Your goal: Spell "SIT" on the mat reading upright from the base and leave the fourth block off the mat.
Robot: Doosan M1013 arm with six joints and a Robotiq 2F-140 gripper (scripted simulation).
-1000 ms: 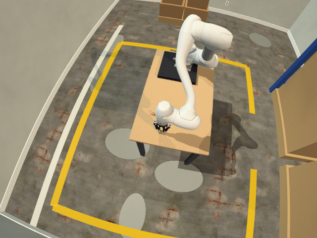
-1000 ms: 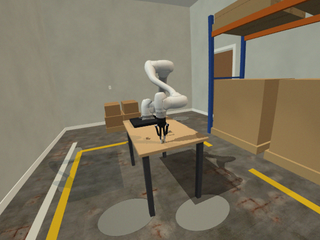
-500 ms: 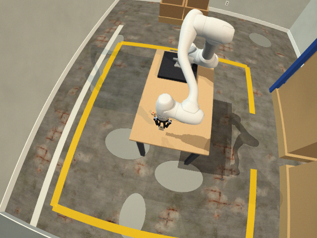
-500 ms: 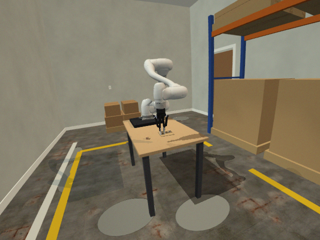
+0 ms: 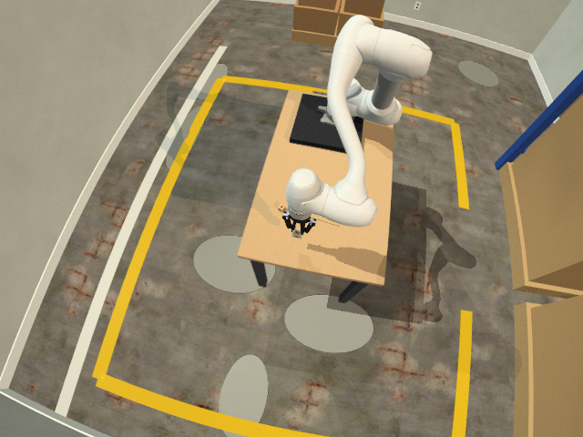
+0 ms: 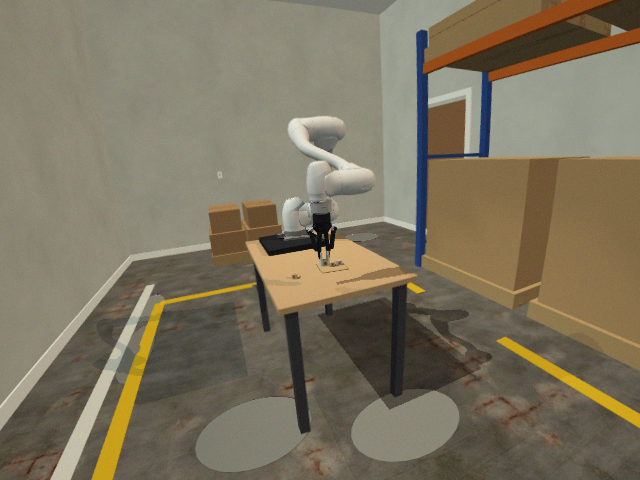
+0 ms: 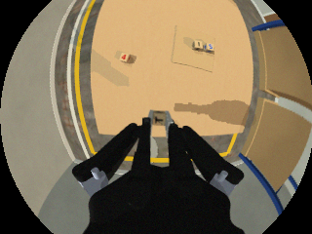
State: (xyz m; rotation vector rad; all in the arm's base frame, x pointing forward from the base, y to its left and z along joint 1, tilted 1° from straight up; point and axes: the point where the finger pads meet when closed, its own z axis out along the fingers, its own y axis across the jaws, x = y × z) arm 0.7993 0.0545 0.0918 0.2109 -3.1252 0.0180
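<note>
The tan mat is 22 cm behind my hand, 8 cm to the left of it and 13 cm below it. Also, from my hand: tan block 2 cm below.
</note>
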